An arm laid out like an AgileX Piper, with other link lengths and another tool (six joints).
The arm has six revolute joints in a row. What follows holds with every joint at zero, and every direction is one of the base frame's. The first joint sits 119.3 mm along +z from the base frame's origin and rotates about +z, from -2.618 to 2.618 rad. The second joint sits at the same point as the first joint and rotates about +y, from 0 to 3.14 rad. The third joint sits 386.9 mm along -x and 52.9 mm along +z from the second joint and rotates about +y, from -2.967 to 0 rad. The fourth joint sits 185.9 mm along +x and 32.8 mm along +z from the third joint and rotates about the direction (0.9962, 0, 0.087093), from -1.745 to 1.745 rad. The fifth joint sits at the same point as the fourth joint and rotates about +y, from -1.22 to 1.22 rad. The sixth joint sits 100.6 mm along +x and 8.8 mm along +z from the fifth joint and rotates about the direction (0.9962, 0, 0.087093), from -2.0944 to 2.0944 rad. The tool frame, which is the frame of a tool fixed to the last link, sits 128.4 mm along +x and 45 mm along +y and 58.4 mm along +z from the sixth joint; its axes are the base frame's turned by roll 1.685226, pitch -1.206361 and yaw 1.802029 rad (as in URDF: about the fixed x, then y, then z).
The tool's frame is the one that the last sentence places.
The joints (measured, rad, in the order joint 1, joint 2, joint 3, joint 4, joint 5, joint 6), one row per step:
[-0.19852 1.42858 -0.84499 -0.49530 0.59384 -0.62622]
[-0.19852 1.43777 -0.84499 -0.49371 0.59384 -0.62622]
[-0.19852 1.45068 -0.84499 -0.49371 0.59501 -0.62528]
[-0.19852 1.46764 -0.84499 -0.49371 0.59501 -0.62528]
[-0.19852 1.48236 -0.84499 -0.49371 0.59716 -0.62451]
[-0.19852 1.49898 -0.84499 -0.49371 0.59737 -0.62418]
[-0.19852 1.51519 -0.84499 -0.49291 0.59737 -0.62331]
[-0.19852 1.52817 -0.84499 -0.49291 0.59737 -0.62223]
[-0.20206 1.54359 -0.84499 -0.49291 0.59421 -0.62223]
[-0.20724 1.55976 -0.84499 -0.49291 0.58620 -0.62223]
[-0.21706 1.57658 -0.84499 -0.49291 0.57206 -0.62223]
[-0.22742 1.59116 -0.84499 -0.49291 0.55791 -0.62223]
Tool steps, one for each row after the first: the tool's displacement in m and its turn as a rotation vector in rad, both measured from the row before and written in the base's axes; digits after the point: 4 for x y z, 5 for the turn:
[0.0009 0.0000 -0.0026 0.00318 0.00873 -0.00076]
[0.0010 -0.0003 -0.0037 0.00288 0.01339 -0.00127]
[0.0015 -0.0003 -0.0048 0.00334 0.01663 0.00000]
[0.0008 -0.0004 -0.0044 0.00306 0.01612 -0.00153]
[0.0013 -0.0003 -0.0048 0.00339 0.01637 -0.00037]
[0.0013 -0.0001 -0.0046 0.00417 0.01546 -0.00119]
[0.0010 -0.0002 -0.0037 0.00294 0.01236 -0.00094]
[0.0015 -0.0011 -0.0042 0.00335 0.01221 -0.00231]
[0.0024 -0.0013 -0.0041 0.00401 0.00848 -0.00209]
[0.0034 -0.0023 -0.0039 0.00480 0.00343 -0.00444]
[0.0032 -0.0025 -0.0033 0.00443 0.00117 -0.00504]

